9 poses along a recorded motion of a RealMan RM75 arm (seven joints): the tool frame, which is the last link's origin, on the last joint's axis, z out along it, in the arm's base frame.
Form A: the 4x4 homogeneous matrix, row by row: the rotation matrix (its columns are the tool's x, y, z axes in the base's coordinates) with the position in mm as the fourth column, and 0 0 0 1 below. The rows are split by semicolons.
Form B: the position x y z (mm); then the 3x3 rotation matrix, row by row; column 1 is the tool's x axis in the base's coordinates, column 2 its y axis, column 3 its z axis. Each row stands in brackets. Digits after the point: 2 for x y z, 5 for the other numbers.
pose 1, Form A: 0.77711 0.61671 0.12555 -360.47; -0.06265 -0.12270 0.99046 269.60; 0.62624 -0.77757 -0.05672 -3.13; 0 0 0 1
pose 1, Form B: [-360.47 269.60 -3.13], [[0.77711 0.61671 0.12555], [-0.06265 -0.12270 0.99046], [0.62624 -0.77757 -0.05672]]
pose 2, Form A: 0.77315 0.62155 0.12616 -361.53; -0.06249 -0.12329 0.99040 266.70; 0.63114 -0.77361 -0.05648 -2.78; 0 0 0 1
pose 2, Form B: [-361.53 266.70 -2.78], [[0.77315 0.62155 0.12616], [-0.06249 -0.12329 0.99040], [0.63114 -0.77361 -0.05648]]
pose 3, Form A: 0.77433 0.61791 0.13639 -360.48; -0.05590 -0.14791 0.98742 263.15; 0.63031 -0.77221 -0.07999 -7.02; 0 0 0 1
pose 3, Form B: [-360.48 263.15 -7.02], [[0.77433 0.61791 0.13639], [-0.05590 -0.14791 0.98742], [0.63031 -0.77221 -0.07999]]
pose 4, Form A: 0.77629 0.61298 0.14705 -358.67; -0.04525 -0.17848 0.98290 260.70; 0.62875 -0.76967 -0.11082 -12.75; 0 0 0 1
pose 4, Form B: [-358.67 260.70 -12.75], [[0.77629 0.61298 0.14705], [-0.04525 -0.17848 0.98290], [0.62875 -0.76967 -0.11082]]
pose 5, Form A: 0.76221 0.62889 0.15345 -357.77; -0.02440 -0.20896 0.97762 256.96; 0.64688 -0.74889 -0.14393 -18.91; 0 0 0 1
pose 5, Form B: [-357.77 256.96 -18.91], [[0.76221 0.62889 0.15345], [-0.02440 -0.20896 0.97762], [0.64688 -0.74889 -0.14393]]
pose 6, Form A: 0.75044 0.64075 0.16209 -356.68; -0.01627 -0.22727 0.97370 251.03; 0.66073 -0.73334 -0.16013 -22.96; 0 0 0 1
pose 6, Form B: [-356.68 251.03 -22.96], [[0.75044 0.64075 0.16209], [-0.01627 -0.22727 0.97370], [0.66073 -0.73334 -0.16013]]
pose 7, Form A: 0.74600 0.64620 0.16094 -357.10; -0.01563 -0.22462 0.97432 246.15; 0.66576 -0.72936 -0.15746 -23.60; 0 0 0 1
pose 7, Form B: [-357.10 246.15 -23.60], [[0.74600 0.64620 0.16094], [-0.01563 -0.22462 0.97432], [0.66576 -0.72936 -0.15746]]
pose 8, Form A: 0.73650 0.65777 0.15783 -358.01; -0.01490 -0.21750 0.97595 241.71; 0.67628 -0.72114 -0.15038 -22.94; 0 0 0 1
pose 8, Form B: [-358.01 241.71 -22.94], [[0.73650 0.65777 0.15783], [-0.01490 -0.21750 0.97595], [0.67628 -0.72114 -0.15038]]
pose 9, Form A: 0.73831 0.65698 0.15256 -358.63; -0.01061 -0.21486 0.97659 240.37; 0.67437 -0.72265 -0.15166 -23.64; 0 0 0 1
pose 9, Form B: [-358.63 240.37 -23.64], [[0.73831 0.65698 0.15256], [-0.01061 -0.21486 0.97659], [0.67437 -0.72265 -0.15166]]
